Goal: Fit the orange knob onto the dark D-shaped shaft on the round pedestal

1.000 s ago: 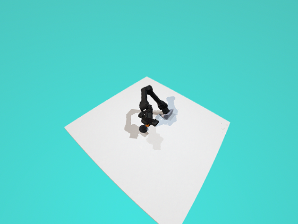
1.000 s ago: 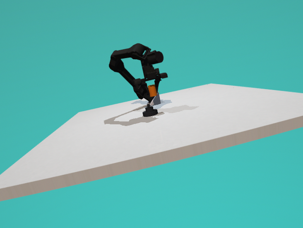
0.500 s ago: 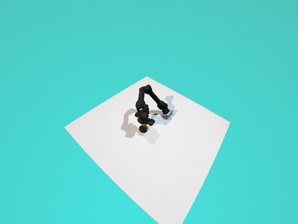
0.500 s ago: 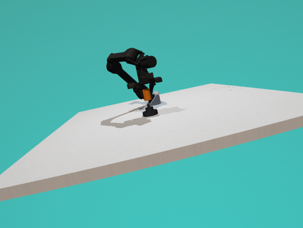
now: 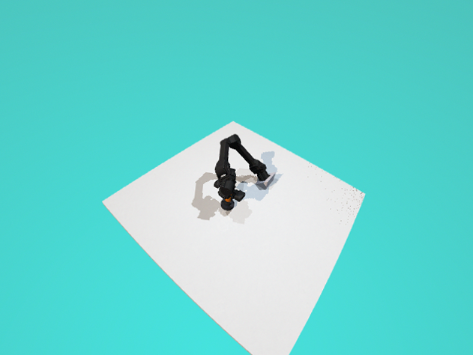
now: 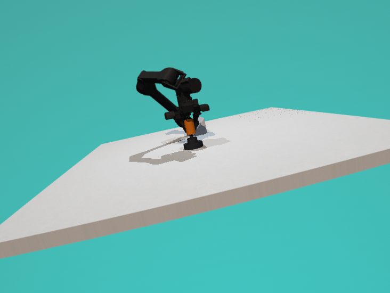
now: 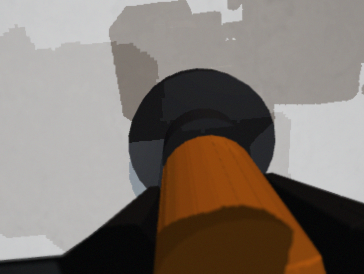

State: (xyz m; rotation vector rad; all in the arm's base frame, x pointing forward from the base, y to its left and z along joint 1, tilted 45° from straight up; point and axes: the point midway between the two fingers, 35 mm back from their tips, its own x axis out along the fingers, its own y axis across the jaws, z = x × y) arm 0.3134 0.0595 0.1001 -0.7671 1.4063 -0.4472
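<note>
Now: the orange knob 2 cm above my gripper tip. The rest, counted from my gripper tip: pedestal: 4 cm below.
</note>
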